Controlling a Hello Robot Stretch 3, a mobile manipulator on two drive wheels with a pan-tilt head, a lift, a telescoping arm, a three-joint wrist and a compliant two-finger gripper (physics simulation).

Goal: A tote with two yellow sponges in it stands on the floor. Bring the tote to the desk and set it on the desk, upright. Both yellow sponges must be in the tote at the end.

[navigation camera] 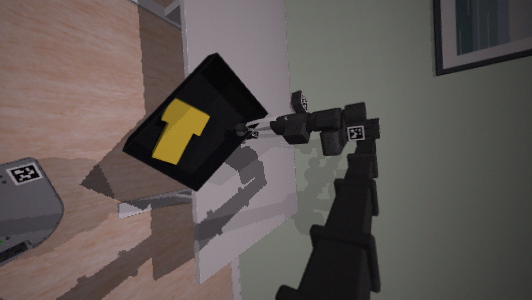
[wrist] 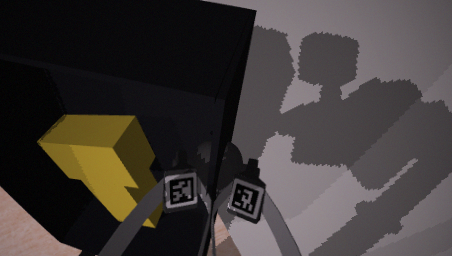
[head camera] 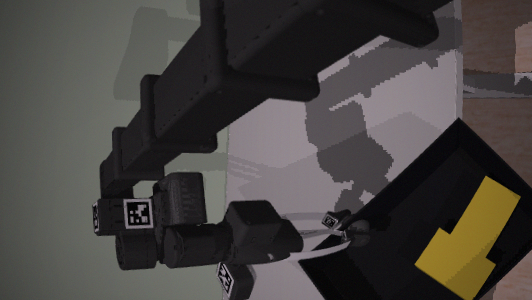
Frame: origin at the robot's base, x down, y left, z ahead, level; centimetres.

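Seen in the pictures: gripper, fingertip midpoint: (navigation camera: 238,132) (head camera: 363,226).
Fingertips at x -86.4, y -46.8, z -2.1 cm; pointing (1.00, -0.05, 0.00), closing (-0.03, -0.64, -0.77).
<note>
A point is followed by its place in that frame.
The black tote (head camera: 450,142) @(x -76.7, y -35.4, z -11.8 cm) (navigation camera: 240,90) @(x -89.2, y -49.6, z 9.6 cm) (wrist: 125,40) is held open side up, its exact tilt hard to judge. It overlaps the desk's long edge, partly over the desk top and partly over the floor. Its height above the desk is hard to tell. Two yellow sponges lie in it, touching: one sponge (head camera: 492,205) (navigation camera: 190,117) and the other sponge (head camera: 452,265) (navigation camera: 172,145). My gripper (head camera: 350,227) @(x -86.4, y -46.8, z -2.1 cm) (navigation camera: 246,131) @(x -86.4, y -46.8, z -2.1 cm) (wrist: 217,159) @(x -86.4, y -46.8, z -2.1 cm) is shut on the tote's wall, one fingertip inside and one outside. The light desk (head camera: 270,130) @(x -72.1, y -88.3, z -29.7 cm) (navigation camera: 235,30) @(x -72.1, y -79.3, z 36.4 cm) (wrist: 400,55) lies below and beside the gripper.
The telescoping arm (head camera: 200,85) @(x -122.1, y -20.7, z -8.8 cm) (navigation camera: 345,220) @(x -120.3, y -20.9, z -8.4 cm) reaches out over the desk side. A green wall (head camera: 75,125) @(x -117.9, y -115.6, z -37.7 cm) (navigation camera: 415,175) @(x -134.3, y -112.5, z -48.0 cm) stands behind the desk, with a framed picture (navigation camera: 437,50) @(x -144.5, y -126.9, z 7.8 cm). My base (navigation camera: 25,210) @(x -16.0, y -8.8, z -12.2 cm) is on the wooden floor (navigation camera: 75,60) @(x -0.1, y -46.1, z 43.7 cm). A desk leg (navigation camera: 135,207) shows near the edge.
</note>
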